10 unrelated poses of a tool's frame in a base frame.
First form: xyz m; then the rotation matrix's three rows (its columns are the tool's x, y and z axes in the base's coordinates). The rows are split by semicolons.
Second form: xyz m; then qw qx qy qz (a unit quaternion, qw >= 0). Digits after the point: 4 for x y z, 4 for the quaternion.
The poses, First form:
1: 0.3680, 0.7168, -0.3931; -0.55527, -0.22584, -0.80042; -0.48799, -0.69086, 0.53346; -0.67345, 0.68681, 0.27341
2: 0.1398, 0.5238, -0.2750; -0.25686, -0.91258, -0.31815; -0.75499, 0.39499, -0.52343; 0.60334, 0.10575, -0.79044
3: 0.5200, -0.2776, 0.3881; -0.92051, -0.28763, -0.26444; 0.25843, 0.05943, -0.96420; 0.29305, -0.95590, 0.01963
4: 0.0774, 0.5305, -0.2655; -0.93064, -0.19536, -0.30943; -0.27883, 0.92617, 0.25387; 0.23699, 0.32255, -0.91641
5: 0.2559, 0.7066, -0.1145; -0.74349, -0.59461, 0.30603; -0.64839, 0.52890, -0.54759; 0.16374, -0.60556, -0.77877
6: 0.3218, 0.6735, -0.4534; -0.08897, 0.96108, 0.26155; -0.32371, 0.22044, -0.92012; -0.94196, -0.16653, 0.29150
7: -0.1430, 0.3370, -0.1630; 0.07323, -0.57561, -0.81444; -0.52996, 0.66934, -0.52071; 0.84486, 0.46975, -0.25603
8: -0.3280, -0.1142, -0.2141; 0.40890, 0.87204, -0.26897; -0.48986, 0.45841, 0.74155; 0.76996, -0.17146, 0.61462
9: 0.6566, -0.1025, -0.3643; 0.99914, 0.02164, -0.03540; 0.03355, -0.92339, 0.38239; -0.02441, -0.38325, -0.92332
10: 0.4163, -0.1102, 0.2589; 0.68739, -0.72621, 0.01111; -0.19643, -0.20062, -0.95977; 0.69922, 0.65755, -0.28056
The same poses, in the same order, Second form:
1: 0.3680, 0.7168, -0.3931, 0.0826, 0.4643, -0.3844, -0.7937
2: 0.1398, 0.5238, -0.2750, 0.2948, 0.5335, -0.7814, 0.1336
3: 0.5200, -0.2776, 0.3881, 0.1991, 0.0104, -0.7001, 0.6857
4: 0.0774, 0.5305, -0.2655, 0.1407, 0.1221, -0.9712, -0.1484
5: 0.2559, 0.7066, -0.1145, 0.0407, -0.3558, 0.8734, -0.3301
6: 0.3218, 0.6735, -0.4534, 0.5964, 0.3159, 0.5045, -0.5385
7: -0.1430, 0.3370, -0.1630, 0.6096, 0.4062, -0.6805, 0.0187
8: -0.3280, -0.1142, -0.2141, 0.7877, -0.2898, -0.3297, -0.4322
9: 0.6566, -0.1025, -0.3643, 0.1952, -0.9805, -0.0141, 0.0152
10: 0.4163, -0.1102, 0.2589, 0.5491, 0.7363, -0.3133, 0.2412
